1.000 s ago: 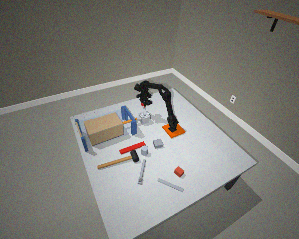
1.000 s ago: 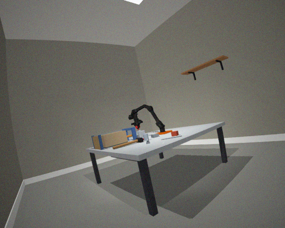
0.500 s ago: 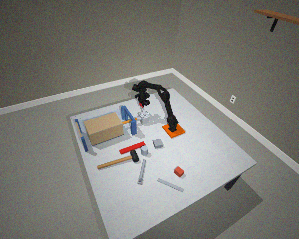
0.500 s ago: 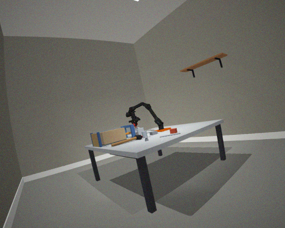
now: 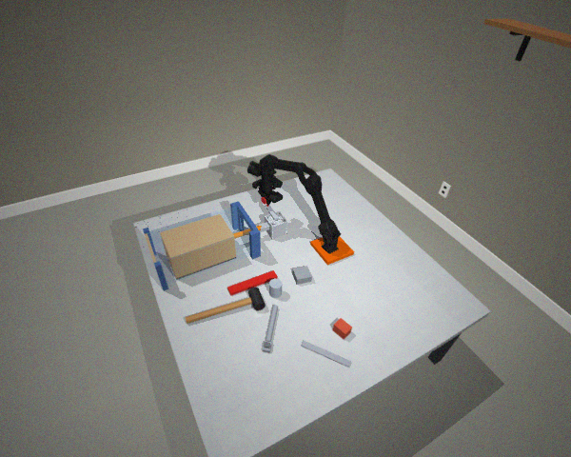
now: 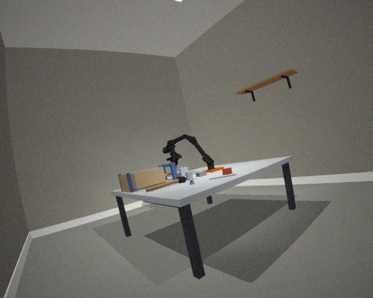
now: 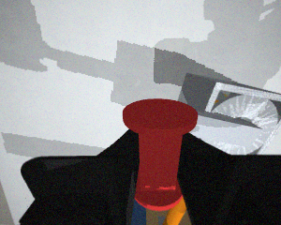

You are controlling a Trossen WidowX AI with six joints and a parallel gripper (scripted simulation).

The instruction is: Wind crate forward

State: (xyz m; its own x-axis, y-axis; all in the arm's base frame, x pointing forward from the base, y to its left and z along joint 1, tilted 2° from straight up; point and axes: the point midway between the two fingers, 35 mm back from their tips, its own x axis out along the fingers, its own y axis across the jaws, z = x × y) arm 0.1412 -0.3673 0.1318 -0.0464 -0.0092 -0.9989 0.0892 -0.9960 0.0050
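My gripper tip is now 40 mm to the right of the grey crank arm and 10 mm above it. Round my gripper tip: red knob (20 mm above); grey winch (90 mm to the left, 80 mm below); grey block (430 mm to the left, 100 mm below, 90 mm ahead).
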